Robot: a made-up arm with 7 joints. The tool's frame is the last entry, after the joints.
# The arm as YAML. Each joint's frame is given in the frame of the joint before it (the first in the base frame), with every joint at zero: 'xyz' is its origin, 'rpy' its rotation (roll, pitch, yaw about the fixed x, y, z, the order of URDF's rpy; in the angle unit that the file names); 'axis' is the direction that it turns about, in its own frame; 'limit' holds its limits. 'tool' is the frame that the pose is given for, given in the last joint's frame.
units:
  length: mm
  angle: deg
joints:
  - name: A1
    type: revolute
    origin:
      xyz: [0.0, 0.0, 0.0]
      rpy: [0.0, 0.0, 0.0]
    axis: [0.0, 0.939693, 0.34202]
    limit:
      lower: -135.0
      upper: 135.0
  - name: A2
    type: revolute
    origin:
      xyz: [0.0, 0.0, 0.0]
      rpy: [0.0, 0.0, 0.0]
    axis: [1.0, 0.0, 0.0]
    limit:
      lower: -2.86
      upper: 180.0
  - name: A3
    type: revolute
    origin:
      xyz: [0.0, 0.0, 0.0]
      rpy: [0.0, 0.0, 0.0]
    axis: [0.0, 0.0, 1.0]
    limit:
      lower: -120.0
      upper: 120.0
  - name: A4
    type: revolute
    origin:
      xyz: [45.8, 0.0, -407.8]
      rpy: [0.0, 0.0, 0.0]
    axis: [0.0, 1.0, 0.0]
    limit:
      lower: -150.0
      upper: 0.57
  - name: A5
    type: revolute
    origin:
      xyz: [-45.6, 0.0, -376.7]
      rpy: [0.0, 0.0, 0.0]
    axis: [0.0, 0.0, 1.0]
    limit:
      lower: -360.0
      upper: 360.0
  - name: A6
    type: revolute
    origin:
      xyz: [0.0, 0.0, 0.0]
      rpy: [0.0, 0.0, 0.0]
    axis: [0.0, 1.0, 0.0]
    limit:
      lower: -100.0
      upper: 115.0
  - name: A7
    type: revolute
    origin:
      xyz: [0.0, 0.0, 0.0]
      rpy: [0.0, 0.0, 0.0]
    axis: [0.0, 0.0, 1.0]
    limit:
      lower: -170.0
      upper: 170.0
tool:
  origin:
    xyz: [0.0, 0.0, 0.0]
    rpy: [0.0, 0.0, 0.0]
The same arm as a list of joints. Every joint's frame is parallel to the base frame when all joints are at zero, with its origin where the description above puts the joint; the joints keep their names.
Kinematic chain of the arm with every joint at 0, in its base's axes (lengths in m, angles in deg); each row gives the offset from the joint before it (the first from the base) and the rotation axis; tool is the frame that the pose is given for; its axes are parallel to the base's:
A1: xyz 0 0 0 axis 0 0.9397 0.342
A2: xyz 0 0 0 axis +x
A3: xyz 0 0 0 axis +z
A4: xyz 0.0458 0 -0.4078 axis +y
A5: xyz -0.0456 0 -0.3767 axis +z
A6: xyz 0 0 0 axis +y
A7: xyz 0 0 0 axis +z
tool: xyz 0 0 0
Joint limits (deg, base to tool): -135..135 -2.86..180 -120..120 -150..0.57 -360..360 -100..115 -170..170

